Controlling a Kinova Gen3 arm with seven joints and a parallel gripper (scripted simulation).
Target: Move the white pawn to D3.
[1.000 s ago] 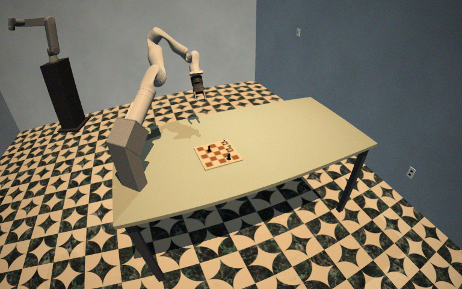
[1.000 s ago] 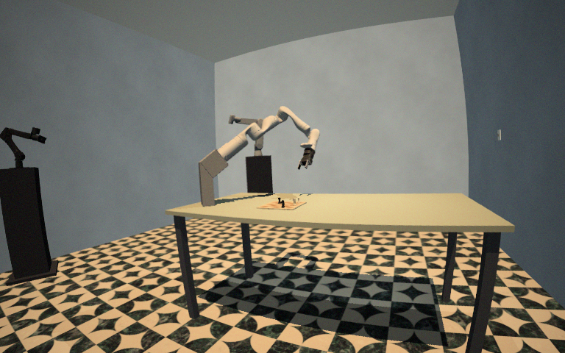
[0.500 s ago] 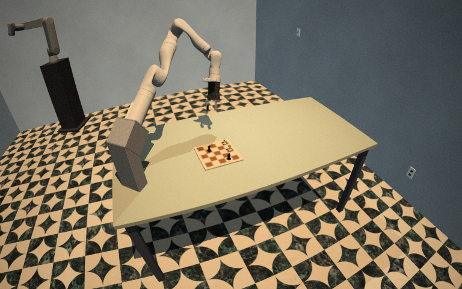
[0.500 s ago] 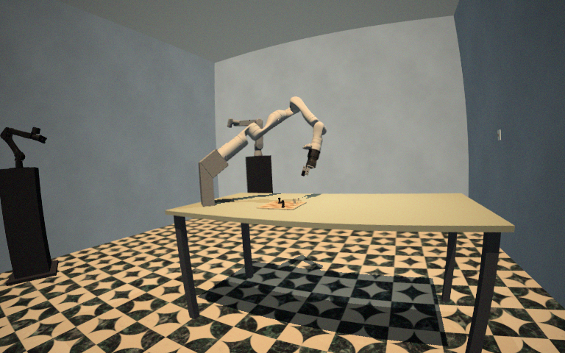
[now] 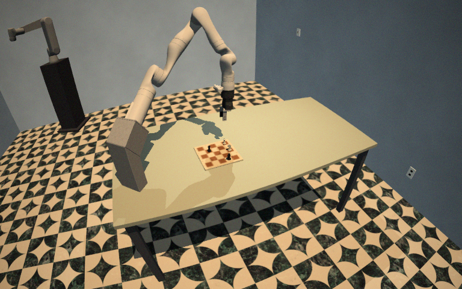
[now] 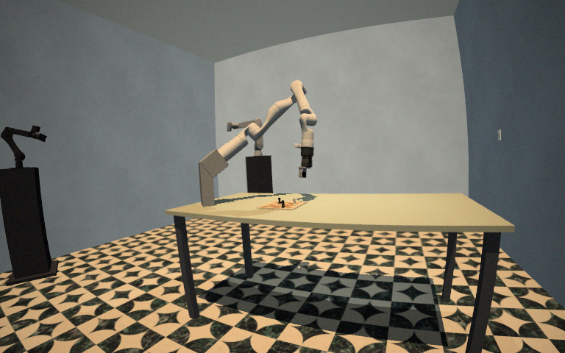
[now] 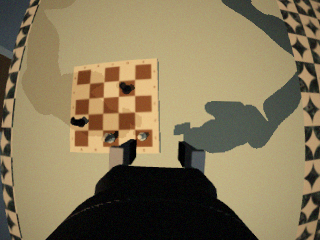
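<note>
The white pawn is 50 mm to the right of my hand and 150 mm below it. The rest, counted from my hand: pale grey piece: 30 mm ahead, 110 mm to the right, 150 mm below; chessboard: 40 mm behind, 140 mm to the right, 160 mm below.
</note>
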